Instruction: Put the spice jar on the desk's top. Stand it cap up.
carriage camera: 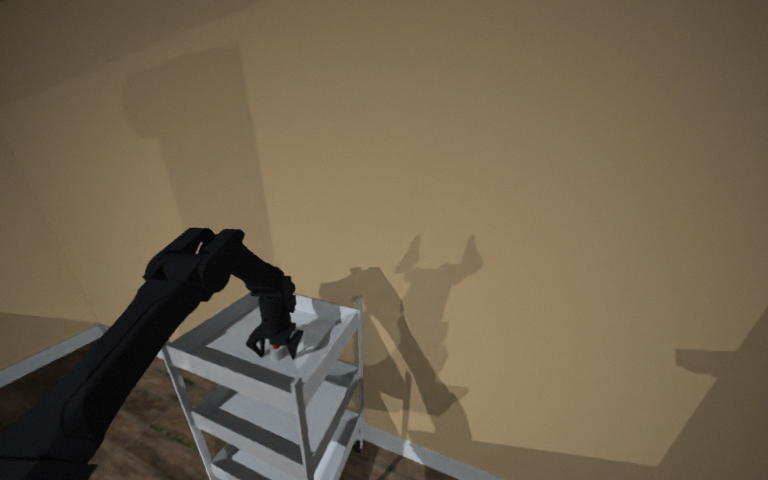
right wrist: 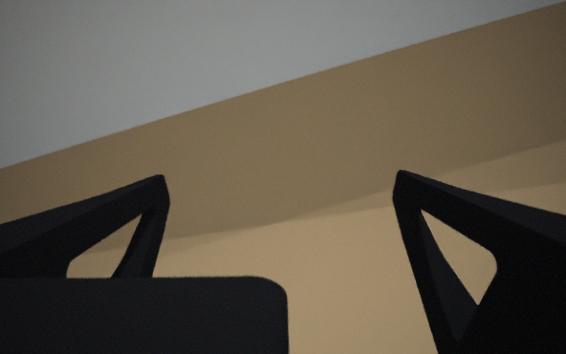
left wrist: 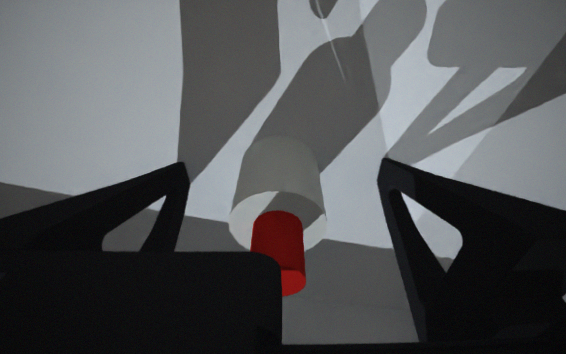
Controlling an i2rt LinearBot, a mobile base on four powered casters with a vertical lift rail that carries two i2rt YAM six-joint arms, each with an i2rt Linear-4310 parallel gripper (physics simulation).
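Frame: origin at the left arm's base, x ahead, y left, z up, level; centimetres.
Where they show: left gripper, fingertip midpoint: (carriage camera: pixel 278 356) (left wrist: pixel 282 171); right gripper, fingertip midpoint: (right wrist: pixel 281 185).
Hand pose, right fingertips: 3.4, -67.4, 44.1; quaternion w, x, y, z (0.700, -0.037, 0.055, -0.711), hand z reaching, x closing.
Note:
After its pixels a point has its place, as x, y, z.
The spice jar (left wrist: pixel 278 204) {47.7, -0.8, -14.0} has a pale grey body and a red cap (left wrist: pixel 279 246) {47.4, -0.9, -12.5}. It stands cap up on the top shelf of a white cart (carriage camera: pixel 273 352). In the carriage view the jar (carriage camera: pixel 277 350) {45.1, -1.6, -14.1} shows between the fingers of my left gripper (carriage camera: pixel 274 344) {46.3, -0.9, -17.7}, which points down over it. In the left wrist view my left gripper (left wrist: pixel 282 171) {46.3, -0.9, -17.7} is open wide, with a finger on each side of the jar and clear of it. My right gripper (right wrist: pixel 281 185) {3.4, -67.4, 44.1} is open and empty, facing a tan wall.
The cart has raised rims and two lower shelves (carriage camera: pixel 263 419) {45.1, 7.1, -44.2}. A tan wall (carriage camera: pixel 430 143) {58.9, -42.8, 42.8} stands close behind it. A white baseboard (carriage camera: pixel 430 454) {54.5, -52.5, -75.7} runs along the floor at the lower right.

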